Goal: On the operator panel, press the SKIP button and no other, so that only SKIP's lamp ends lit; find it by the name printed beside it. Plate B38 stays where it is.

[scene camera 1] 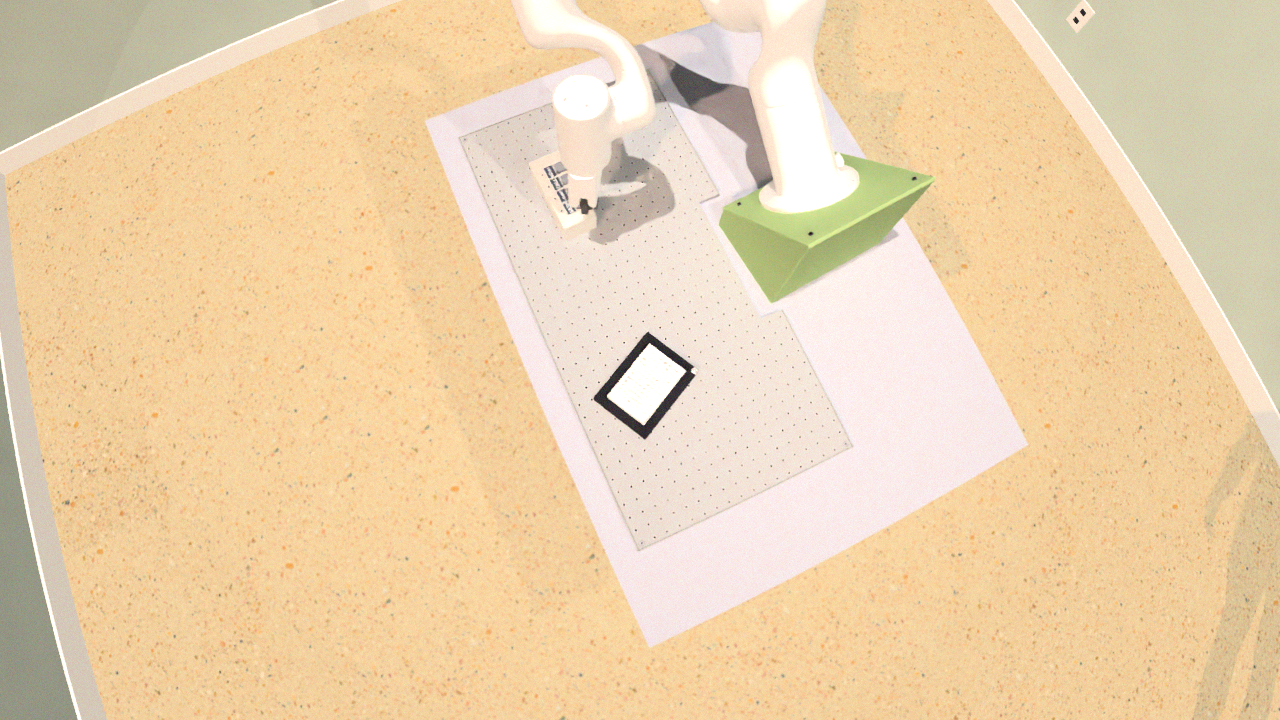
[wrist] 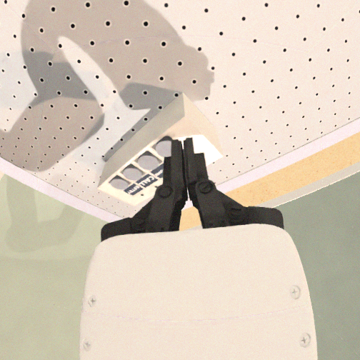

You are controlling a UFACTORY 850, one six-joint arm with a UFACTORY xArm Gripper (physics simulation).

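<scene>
The operator panel (scene camera 1: pixel 575 229) (wrist: pixel 150 129) is a cream box on the perforated board. In the wrist view a row of round grey buttons runs along it, and the label CALL (wrist: pixel 150 183) is readable. The button nearest the fingers (wrist: pixel 164 145) is partly covered, and the SKIP label is hidden. My gripper (scene camera 1: pixel 586 207) (wrist: pixel 184 151) is shut and empty, with its tips over the panel's end by that button; contact cannot be told. I cannot tell whether any lamp is lit. A black-framed white plate (scene camera 1: pixel 648 383) lies on the board; no B38 marking is readable.
The perforated board (scene camera 1: pixel 716 465) lies on a pale lilac mat (scene camera 1: pixel 930 394). The arm's green base block (scene camera 1: pixel 769 246) stands right of the panel in the scene view. The arm's shadow falls on the board beside the panel.
</scene>
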